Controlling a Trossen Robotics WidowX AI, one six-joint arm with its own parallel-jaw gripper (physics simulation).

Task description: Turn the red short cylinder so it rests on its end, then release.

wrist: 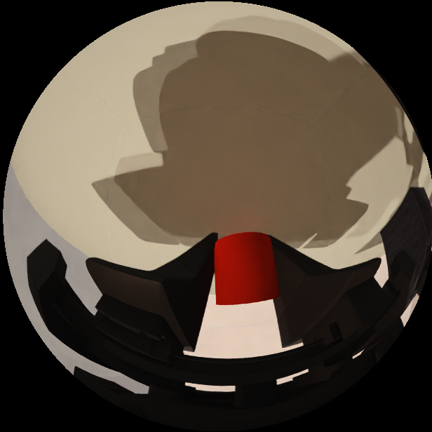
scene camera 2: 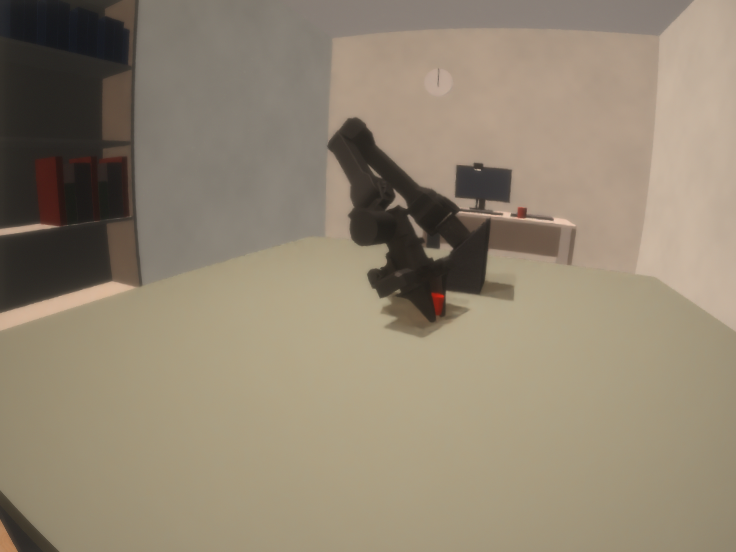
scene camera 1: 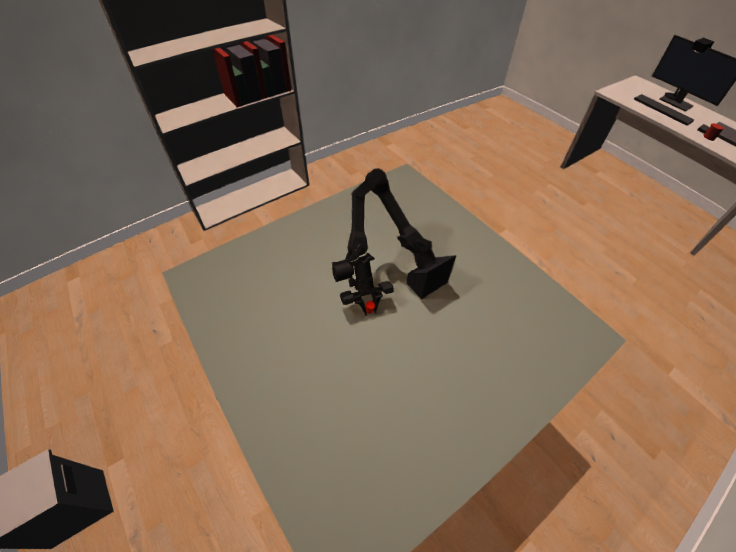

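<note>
A short red cylinder is held between the two black fingertips of my gripper. The gripper is shut on it and reaches down at a slant, low over the grey-green mat. The cylinder looks roughly upright in scene camera 2, with its flat top showing in scene camera 1. Its lower end is close to the mat; I cannot tell whether it touches. The fingers hide part of its sides.
The arm's black base stands on the mat close to the gripper. A bookshelf is against the wall. A desk with a monitor and a red mug is farther off.
</note>
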